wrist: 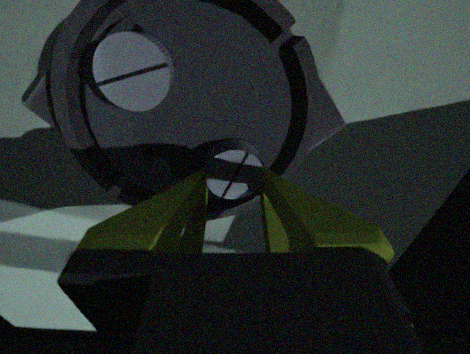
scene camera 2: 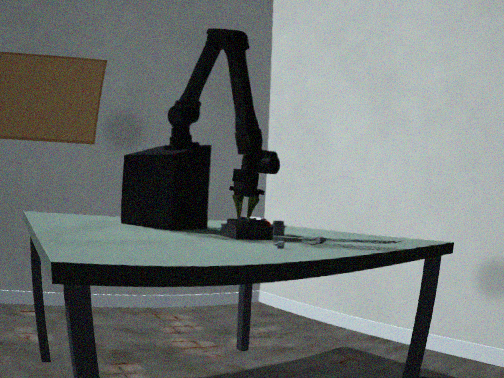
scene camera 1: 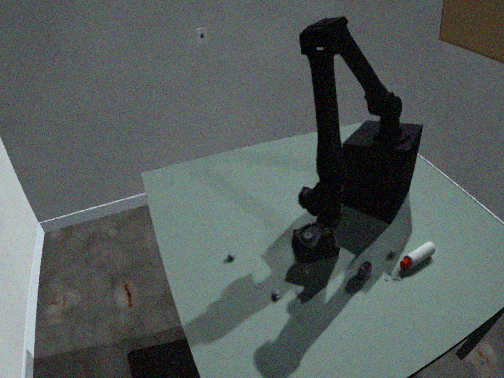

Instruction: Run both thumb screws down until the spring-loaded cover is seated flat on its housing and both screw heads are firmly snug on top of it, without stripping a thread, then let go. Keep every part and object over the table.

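Frame: origin at the arm's base, x left, y back, z up, level; metres.
Seen in the pictures: gripper, fingertip midpoint: [wrist: 233, 176] [scene camera 2: 243, 219] [scene camera 1: 327, 233]; arm's base, origin of the base link: [scene camera 2: 181, 148] [scene camera 1: 391, 138].
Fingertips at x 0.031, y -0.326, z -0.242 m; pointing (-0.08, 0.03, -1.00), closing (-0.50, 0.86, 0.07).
Note:
Offsets run from my fingertips to a thing's middle.
The dark housing {dz -0.029, dx -0.016, dy -0.033 m} [scene camera 1: 315, 254] [scene camera 2: 247, 229] [wrist: 320, 112] stands on the table under the arm. Its round cover {dz -0.017, dx -0.016, dy -0.033 m} [wrist: 225, 95] lies inside the housing's ring in the wrist view; whether it is seated flat I cannot tell. One thumb screw {dz -0.010, dx -0.027, dy -0.063 m} [wrist: 132, 92] with a pale slotted head is at upper left in the wrist view, free of the fingers. The other thumb screw {dz -0.010, dx -0.004, dy -0.003 m} [wrist: 225, 189] is at the lower edge of the cover, partly shaded. My gripper [scene camera 2: 244, 215] [wrist: 233, 176] is shut on this screw's head, one yellow-green finger on each side. The screws' height above the cover is unclear.
A white cylinder with a red end {dz -0.032, dx +0.266, dy +0.202 m} [scene camera 1: 422, 253] lies right of the housing in scene camera 1. A short dark cylinder {dz -0.033, dx +0.186, dy +0.011 m} [scene camera 1: 365, 270] stands between them. Small dark pieces {dz -0.047, dx -0.142, dy -0.283 m} [scene camera 1: 229, 258] {dz -0.047, dx +0.081, dy -0.263 m} [scene camera 1: 275, 296] lie to the left and front. The arm's black base block [scene camera 1: 375, 175] [scene camera 2: 165, 190] stands behind.

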